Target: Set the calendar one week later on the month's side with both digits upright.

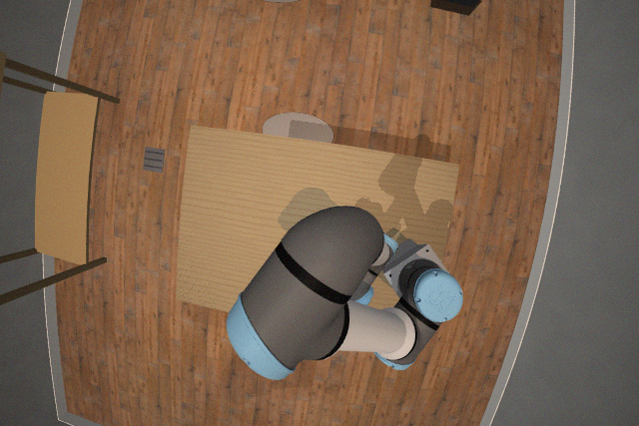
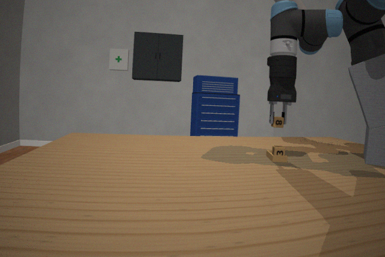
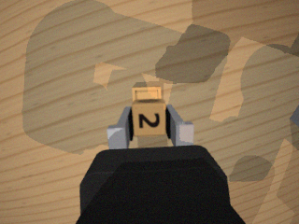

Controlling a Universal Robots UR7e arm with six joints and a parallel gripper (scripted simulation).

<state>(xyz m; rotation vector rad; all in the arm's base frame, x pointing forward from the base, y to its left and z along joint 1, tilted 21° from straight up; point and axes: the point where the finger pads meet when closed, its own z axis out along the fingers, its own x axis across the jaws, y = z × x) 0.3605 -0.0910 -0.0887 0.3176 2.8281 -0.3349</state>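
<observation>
Now: hand 11 cm above the wooden calendar tray and 2 cm to the right of it. The rest, counted from my hand: wooden date cube 1 cm below.
</observation>
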